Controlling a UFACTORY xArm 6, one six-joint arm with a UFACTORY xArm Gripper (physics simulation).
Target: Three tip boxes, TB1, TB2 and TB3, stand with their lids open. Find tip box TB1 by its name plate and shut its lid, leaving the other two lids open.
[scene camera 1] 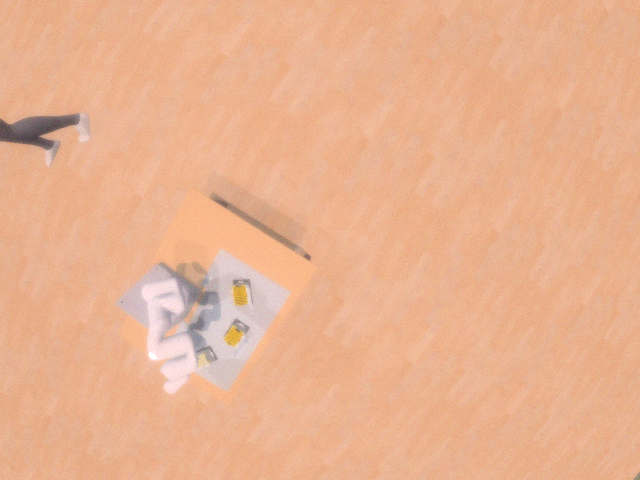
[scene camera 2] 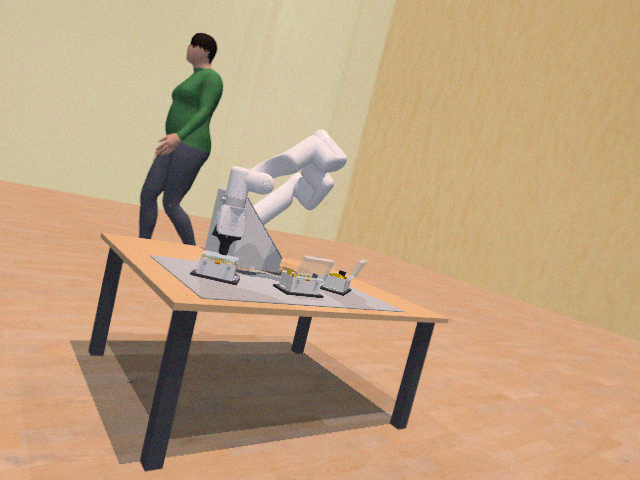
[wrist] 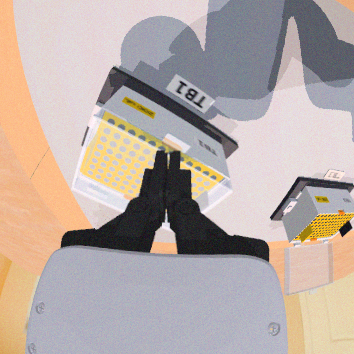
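Pixels of known places: gripper, between the fingertips: (scene camera 2: 222,254) (wrist: 168,166); arm's base, origin of its link: (scene camera 2: 252,219).
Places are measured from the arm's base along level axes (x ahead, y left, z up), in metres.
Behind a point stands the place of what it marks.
Note:
Tip box TB1 (scene camera 1: 205,357) @[x 0.366, y -0.162, z -0.117 m] (scene camera 2: 216,268) @[x 0.395, y -0.237, z -0.153 m] (wrist: 200,142) @[x 0.329, y -0.177, z -0.158 m], grey with yellow tips on a black base, has its name plate (wrist: 190,93) @[x 0.295, y -0.193, z -0.189 m] readable in the wrist view. Its clear lid (wrist: 102,192) @[x 0.367, y -0.259, z -0.114 m] lies down over the tips; whether it is fully seated cannot be told. My gripper (scene camera 2: 222,253) @[x 0.326, y -0.204, z -0.115 m] (wrist: 168,166) @[x 0.326, y -0.204, z -0.115 m] is shut and empty, its fingertips at the lid's latch-side edge; scene camera 1 does not show it clearly. A second tip box (scene camera 1: 235,333) @[x 0.413, y 0.094, z -0.134 m] (scene camera 2: 300,285) (wrist: 325,215) @[x 0.388, y 0.037, z -0.134 m] and a third tip box (scene camera 1: 240,292) (scene camera 2: 337,283) @[x 0.341, y 0.276, z -0.154 m] stand with lids open; their plates are unreadable.
The boxes stand on a grey mat (scene camera 1: 268,294) @[x 0.415, y 0.401, z -0.191 m] (scene camera 2: 242,292) @[x 0.520, y -0.178, z -0.191 m] on the wooden table (scene camera 1: 191,217) @[x -0.245, y 0.452, z -0.194 m] (scene camera 2: 139,253) @[x 0.125, y -0.442, z -0.194 m]. The arm's grey mounting plate (scene camera 1: 136,299) @[x -0.137, y -0.046, z 0.032 m] is beside the mat. A person (scene camera 1: 41,125) (scene camera 2: 193,108) is on the floor beyond the table.

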